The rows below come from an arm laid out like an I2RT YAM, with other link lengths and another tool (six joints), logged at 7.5 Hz.
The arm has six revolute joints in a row. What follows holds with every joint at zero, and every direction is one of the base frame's.
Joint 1 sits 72.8 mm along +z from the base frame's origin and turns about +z.
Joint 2 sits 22.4 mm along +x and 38 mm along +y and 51 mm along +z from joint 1 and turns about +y.
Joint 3 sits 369.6 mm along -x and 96.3 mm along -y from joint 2 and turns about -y.
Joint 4 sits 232.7 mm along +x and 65.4 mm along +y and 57 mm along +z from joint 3 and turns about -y.
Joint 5 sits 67.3 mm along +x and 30.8 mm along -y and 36.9 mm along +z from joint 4 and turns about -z.
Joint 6 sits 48.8 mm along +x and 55.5 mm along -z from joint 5 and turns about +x.
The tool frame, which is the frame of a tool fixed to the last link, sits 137 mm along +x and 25 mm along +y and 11 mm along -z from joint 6; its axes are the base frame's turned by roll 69.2, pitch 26.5 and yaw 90 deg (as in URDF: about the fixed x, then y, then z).
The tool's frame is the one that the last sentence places.
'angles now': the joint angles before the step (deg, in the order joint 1, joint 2, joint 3, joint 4, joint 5, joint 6). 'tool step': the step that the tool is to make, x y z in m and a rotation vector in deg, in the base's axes. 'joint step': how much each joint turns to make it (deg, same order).
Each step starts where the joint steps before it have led.
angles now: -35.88, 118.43, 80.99, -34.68, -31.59, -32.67
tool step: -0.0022, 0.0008, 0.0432, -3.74, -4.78, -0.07
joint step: 0.00, -5.88, 0.05, 0.13, 0.24, -0.02
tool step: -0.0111, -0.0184, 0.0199, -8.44, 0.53, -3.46
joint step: 0.07, -4.37, -0.03, 0.18, 7.97, 0.01
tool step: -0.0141, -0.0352, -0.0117, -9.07, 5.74, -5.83
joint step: 0.00, -0.09, -0.04, 0.59, 12.19, -0.05
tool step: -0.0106, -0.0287, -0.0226, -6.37, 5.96, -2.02
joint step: -0.18, 2.40, -0.13, 1.14, 8.49, -2.51
